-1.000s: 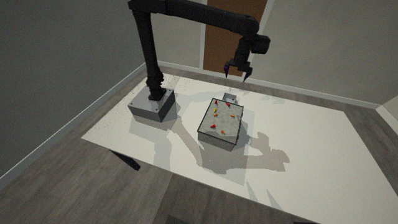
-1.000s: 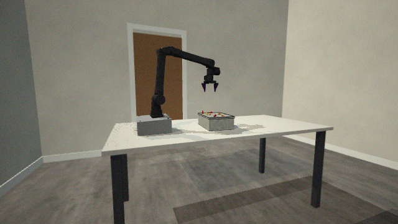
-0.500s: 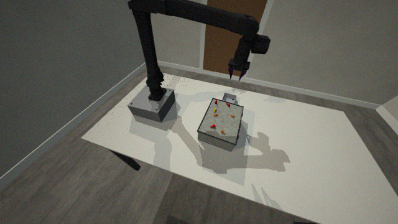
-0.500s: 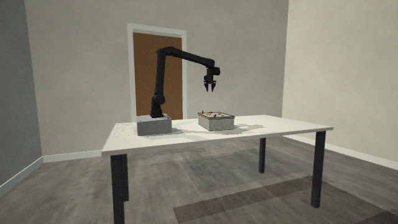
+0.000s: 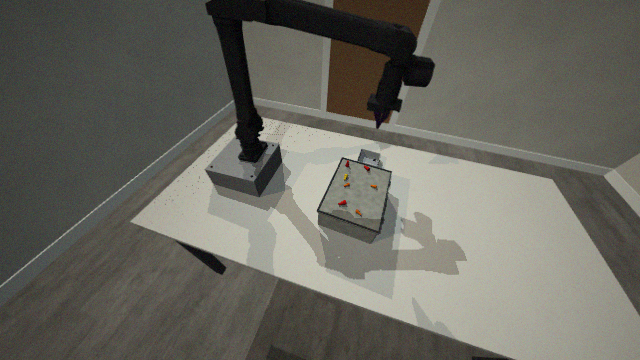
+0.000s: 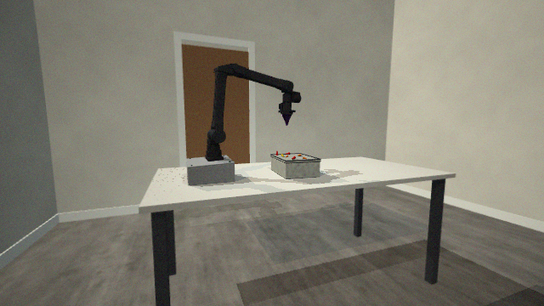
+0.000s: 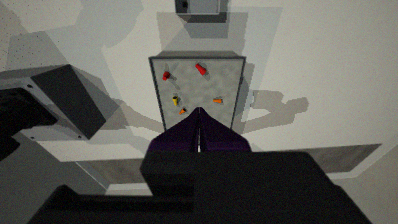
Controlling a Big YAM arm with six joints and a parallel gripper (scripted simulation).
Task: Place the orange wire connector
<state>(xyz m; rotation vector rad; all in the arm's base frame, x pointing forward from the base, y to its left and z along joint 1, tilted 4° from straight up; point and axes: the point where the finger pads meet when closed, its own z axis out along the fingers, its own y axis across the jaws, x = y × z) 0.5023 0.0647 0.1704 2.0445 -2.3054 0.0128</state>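
The tool case is 10 mm behind my hand, 130 mm to the right of it and 230 mm below it. From my hand the other things lie so: yellow wire connector (70 mm behind, 90 mm to the right, 200 mm below).
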